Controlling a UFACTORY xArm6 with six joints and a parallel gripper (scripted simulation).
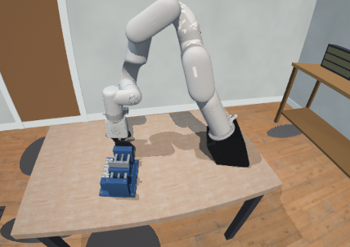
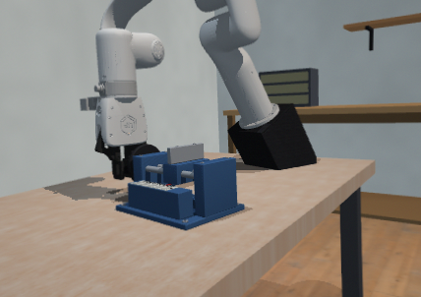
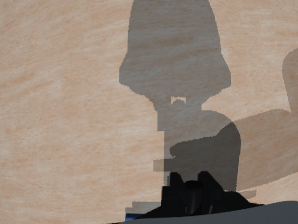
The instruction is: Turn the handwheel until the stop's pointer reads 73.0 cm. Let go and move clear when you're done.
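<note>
Right now the black handwheel is 2 cm to the left of my hand. From my hand the other things lie so: grey stop block (6 cm ahead, 16 cm to the left, 2 cm above).
</note>
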